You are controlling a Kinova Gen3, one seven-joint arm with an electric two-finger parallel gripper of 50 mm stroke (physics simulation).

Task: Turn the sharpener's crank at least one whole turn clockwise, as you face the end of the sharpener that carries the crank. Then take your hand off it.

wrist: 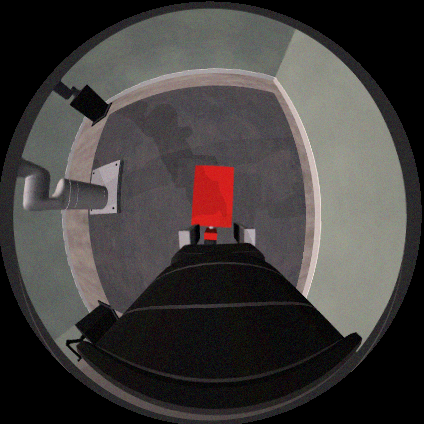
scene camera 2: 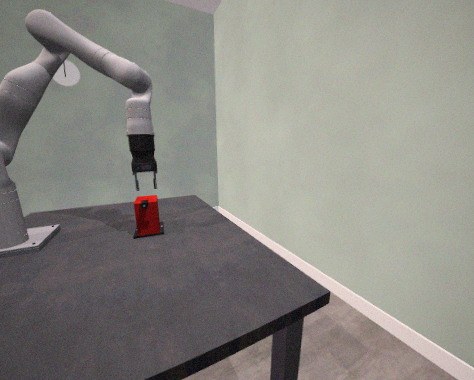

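The red sharpener (scene camera 2: 148, 218) (wrist: 213, 195) stands upright on the dark table, on a dark base. Its crank shows as a small black part (scene camera 2: 144, 204) near the top of the face towards scene camera 2. In the wrist view the crank (wrist: 210, 236), black with a red band, sticks out from the sharpener's lower edge; its far end is hidden by the gripper body. My gripper (scene camera 2: 146, 188) (wrist: 216, 230) is open and empty, pointing down, a little above the sharpener's top. In the wrist view the crank shows between the two fingers.
The dark table (scene camera 2: 200, 280) (wrist: 260, 125) carries the arm's grey base plate (scene camera 2: 45, 237) (wrist: 114, 175) to the left of the sharpener. The table's right edge runs near the pale green wall (scene camera 2: 340, 125). Black boxes on mounts (wrist: 90, 104) (wrist: 97, 322) show at the left of the wrist view.
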